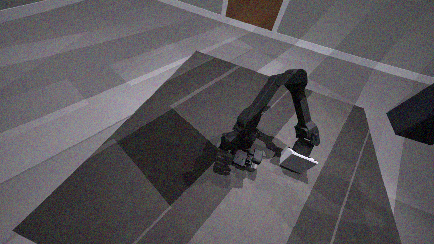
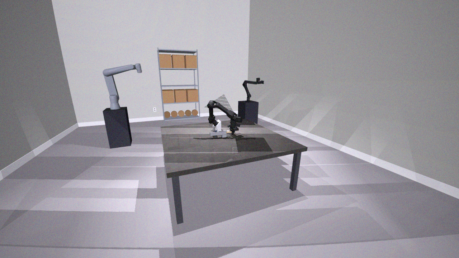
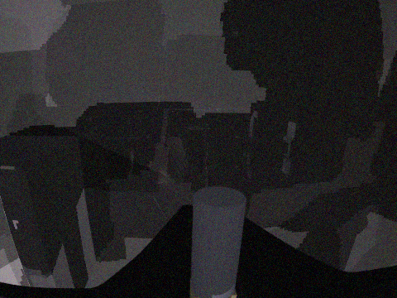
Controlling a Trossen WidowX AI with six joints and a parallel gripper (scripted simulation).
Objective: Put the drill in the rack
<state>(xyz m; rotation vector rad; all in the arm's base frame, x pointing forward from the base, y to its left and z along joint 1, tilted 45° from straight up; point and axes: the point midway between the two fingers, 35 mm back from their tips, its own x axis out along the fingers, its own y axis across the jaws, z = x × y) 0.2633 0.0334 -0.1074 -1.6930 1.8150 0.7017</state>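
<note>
Right now the drill is 40 mm to the right of my gripper tip and 30 mm above it. Round my gripper tip: blue key 10 mm behind, 210 mm to the right, 40 mm above; then rack 80 mm behind, 10 mm above.
</note>
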